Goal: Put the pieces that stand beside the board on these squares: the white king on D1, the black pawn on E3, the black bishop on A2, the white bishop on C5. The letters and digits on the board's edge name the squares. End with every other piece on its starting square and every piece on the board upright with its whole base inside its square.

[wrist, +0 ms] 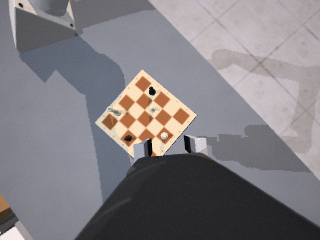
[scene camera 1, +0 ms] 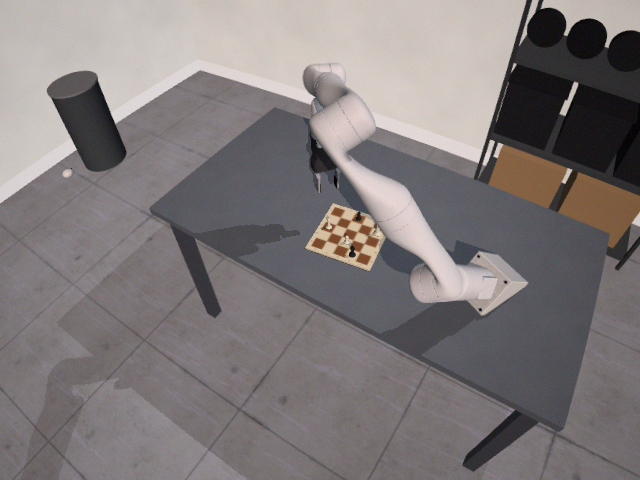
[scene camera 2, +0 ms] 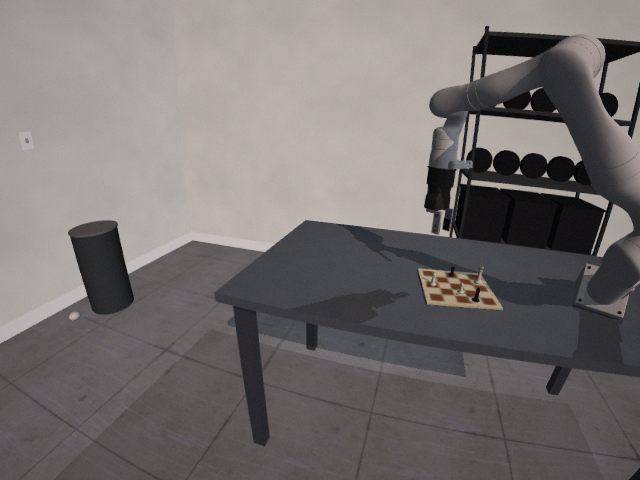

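There's a chessboard in the wrist view (171,116), and you'd find it in scene camera 1 and scene camera 2 as well. A spot on the chessboard (scene camera 2: 445,293) is the same spot as (scene camera 1: 331,240).
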